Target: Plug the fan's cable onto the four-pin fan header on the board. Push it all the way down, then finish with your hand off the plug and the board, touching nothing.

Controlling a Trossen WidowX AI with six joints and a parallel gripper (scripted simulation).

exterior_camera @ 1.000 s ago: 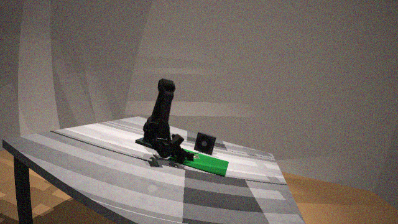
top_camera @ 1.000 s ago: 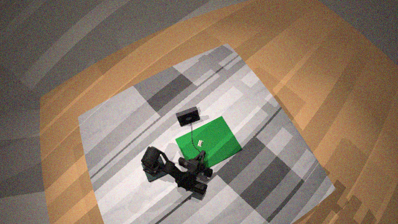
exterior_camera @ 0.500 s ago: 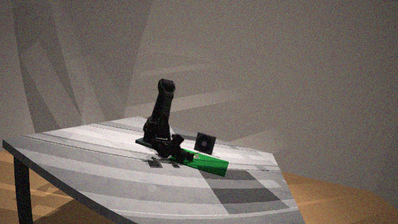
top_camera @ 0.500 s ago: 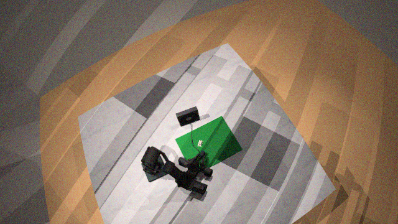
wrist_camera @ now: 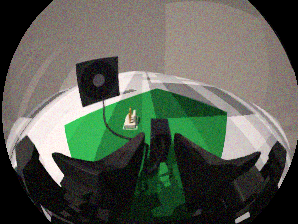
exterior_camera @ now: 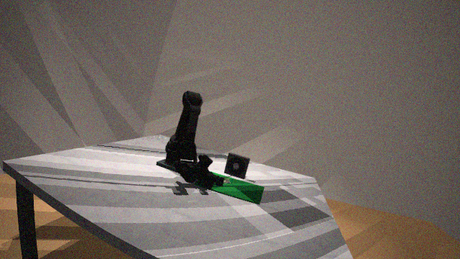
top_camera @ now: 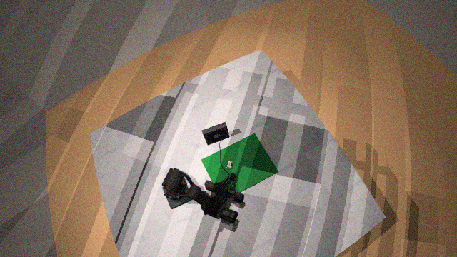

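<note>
Now: gripper tip 1 cm above the dark plug. From my gripper tip the other things lie so: black fan 22 cm to the left, 5 cm ahead, 2 cm above; then green board 6 cm ahead, 5 cm below, 4 cm to the left.
</note>
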